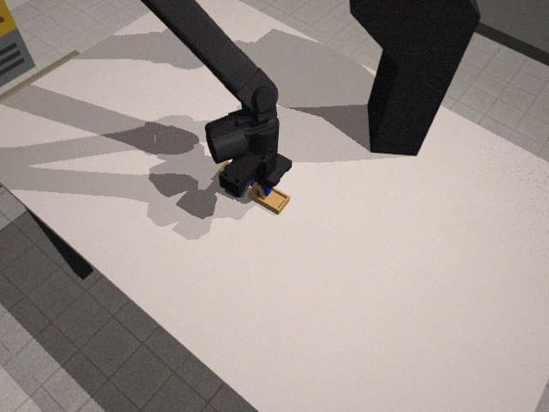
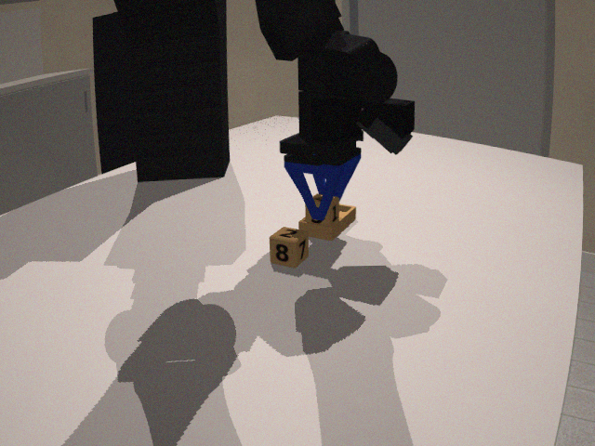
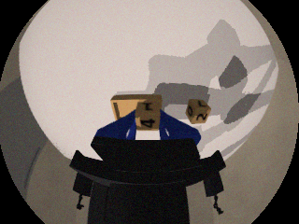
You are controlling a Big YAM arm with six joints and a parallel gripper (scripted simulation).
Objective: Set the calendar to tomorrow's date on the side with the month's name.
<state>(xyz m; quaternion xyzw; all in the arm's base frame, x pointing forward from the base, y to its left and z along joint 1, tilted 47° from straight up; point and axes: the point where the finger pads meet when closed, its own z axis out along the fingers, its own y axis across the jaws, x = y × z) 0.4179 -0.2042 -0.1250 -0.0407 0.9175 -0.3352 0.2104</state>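
The wooden tray is 20 mm to the left of my hand and 20 mm below it. The rest, counted from my hand: wooden digit cube (90 mm to the right, 10 mm below, 10 mm behind).
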